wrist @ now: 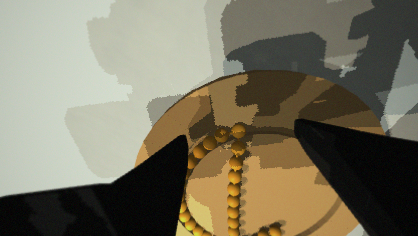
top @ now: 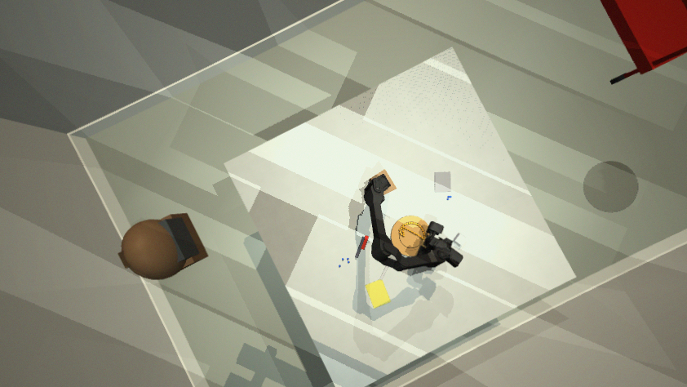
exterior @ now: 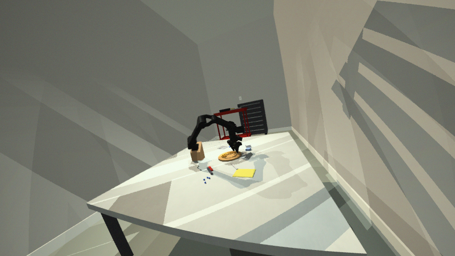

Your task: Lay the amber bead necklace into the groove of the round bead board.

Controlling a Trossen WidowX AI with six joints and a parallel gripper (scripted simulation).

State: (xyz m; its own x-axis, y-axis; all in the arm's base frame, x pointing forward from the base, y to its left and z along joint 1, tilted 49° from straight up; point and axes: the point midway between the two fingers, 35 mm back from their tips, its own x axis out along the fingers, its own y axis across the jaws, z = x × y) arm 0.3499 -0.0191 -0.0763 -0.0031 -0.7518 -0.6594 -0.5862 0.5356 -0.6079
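My gripper tip is 5 cm past the round bead board, 5 cm to the left of it and 1 cm above it. Round my gripper tip: grey square (19 cm behind, 23 cm to the left, 2 cm below); then light blue cube (10 cm ahead, 6 cm to the left, 1 cm below); then white cube (10 cm ahead, 15 cm to the left).
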